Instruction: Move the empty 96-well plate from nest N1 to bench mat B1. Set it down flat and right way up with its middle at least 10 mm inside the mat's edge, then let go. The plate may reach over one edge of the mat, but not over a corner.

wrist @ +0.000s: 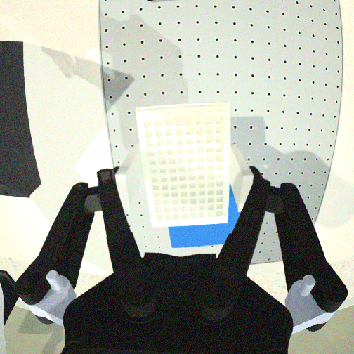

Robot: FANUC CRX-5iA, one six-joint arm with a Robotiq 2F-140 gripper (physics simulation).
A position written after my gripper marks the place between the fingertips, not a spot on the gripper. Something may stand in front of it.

In view: my gripper (185,157), a white 96-well plate (185,147) and a blue bench mat (206,234).
